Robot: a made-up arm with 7 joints. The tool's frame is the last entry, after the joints.
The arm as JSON. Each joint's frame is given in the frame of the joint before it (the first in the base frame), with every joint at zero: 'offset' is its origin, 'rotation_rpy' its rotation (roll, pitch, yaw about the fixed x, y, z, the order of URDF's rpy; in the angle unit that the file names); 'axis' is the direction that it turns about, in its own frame. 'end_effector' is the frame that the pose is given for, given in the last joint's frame.
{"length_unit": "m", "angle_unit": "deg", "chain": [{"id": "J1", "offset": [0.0, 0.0, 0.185], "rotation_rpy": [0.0, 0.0, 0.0], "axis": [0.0, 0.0, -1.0]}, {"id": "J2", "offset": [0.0, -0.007, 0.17], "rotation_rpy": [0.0, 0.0, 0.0], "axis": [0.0, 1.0, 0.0]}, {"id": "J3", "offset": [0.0, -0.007, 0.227], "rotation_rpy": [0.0, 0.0, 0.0], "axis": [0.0, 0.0, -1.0]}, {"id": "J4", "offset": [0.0, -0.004, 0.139], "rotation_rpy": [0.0, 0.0, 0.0], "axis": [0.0, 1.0, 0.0]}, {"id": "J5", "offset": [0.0, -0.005, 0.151], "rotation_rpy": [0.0, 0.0, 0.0], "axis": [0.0, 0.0, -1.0]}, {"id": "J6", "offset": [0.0, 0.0, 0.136], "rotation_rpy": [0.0, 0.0, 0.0], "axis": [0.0, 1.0, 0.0]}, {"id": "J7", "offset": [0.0, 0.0, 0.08], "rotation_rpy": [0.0, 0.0, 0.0], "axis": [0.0, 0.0, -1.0]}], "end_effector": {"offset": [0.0, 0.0, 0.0], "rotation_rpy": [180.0, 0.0, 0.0]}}
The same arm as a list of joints. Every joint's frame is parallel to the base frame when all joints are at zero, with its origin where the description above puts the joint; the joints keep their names.
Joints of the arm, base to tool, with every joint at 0 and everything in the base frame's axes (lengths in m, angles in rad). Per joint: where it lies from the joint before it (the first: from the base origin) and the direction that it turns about. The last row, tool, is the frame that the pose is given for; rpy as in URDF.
J1: xyz 0 0 0.185 axis -z
J2: xyz 0 -0.007 0.17 axis +y
J3: xyz 0 -0.007 0.227 axis -z
J4: xyz 0 -0.004 0.139 axis +y
J5: xyz 0 -0.005 0.151 axis -z
J6: xyz 0 0 0.136 axis +y
J7: xyz 0 0 0.08 axis -z
tool: xyz 0 0 0 rpy 3.1416 0 0

